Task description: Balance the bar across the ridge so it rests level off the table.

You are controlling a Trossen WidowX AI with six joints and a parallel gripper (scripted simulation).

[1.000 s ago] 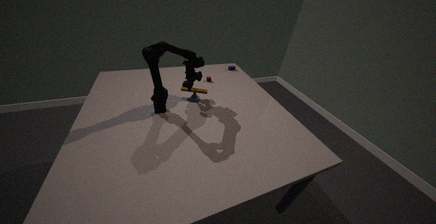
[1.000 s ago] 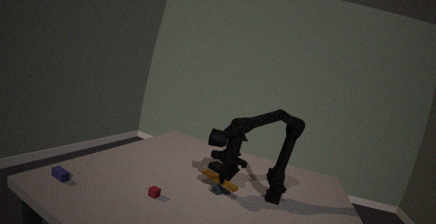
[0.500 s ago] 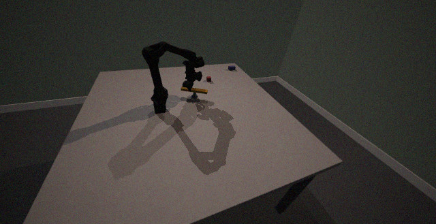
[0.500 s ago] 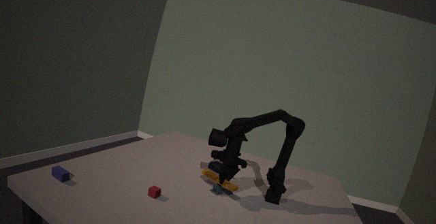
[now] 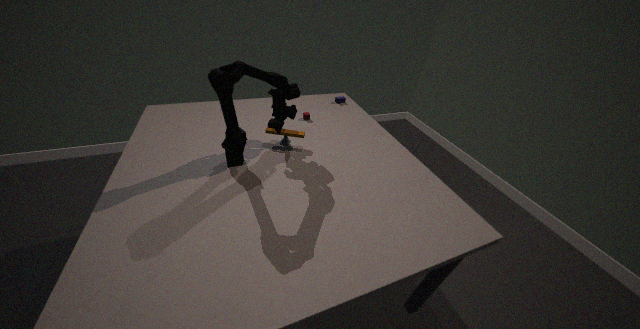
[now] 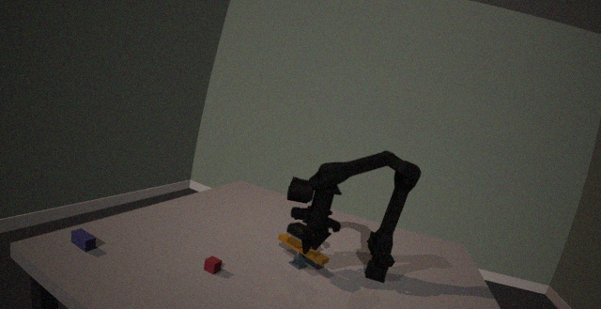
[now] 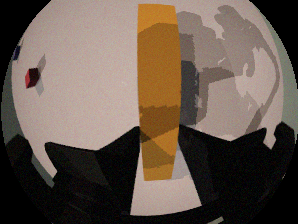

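Now: the orange bar 2 cm ahead of my gripper tip and 1 cm to the right of it. From my gripper tip the other things lie so: blue block 52 cm ahead, 40 cm to the left, 4 cm below; then red cube 21 cm to the left, 21 cm ahead, 4 cm below.
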